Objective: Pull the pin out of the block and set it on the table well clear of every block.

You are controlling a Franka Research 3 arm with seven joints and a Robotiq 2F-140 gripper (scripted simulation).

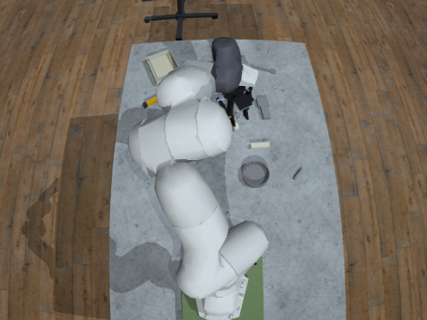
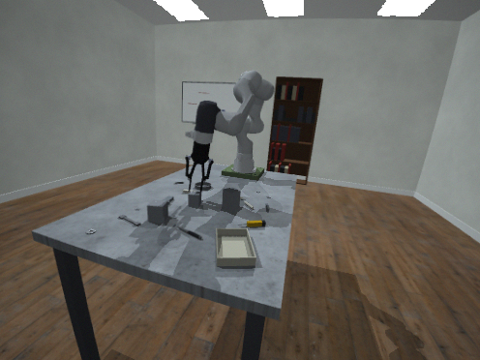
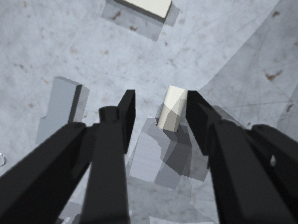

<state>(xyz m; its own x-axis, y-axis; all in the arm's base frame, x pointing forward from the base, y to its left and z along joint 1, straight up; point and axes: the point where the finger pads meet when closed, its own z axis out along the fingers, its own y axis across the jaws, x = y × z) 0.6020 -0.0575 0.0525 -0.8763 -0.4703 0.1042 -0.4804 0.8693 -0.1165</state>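
The grey block lies 40 mm ahead of my hand, 20 mm to the left of it and 50 mm below it. The rest, counted from my hand: cream piece: 80 mm behind, 80 mm to the right, 80 mm below; then wrench: 310 mm ahead, 120 mm to the right, 80 mm below; then grey cup: 200 mm behind, 60 mm to the right, 70 mm below.
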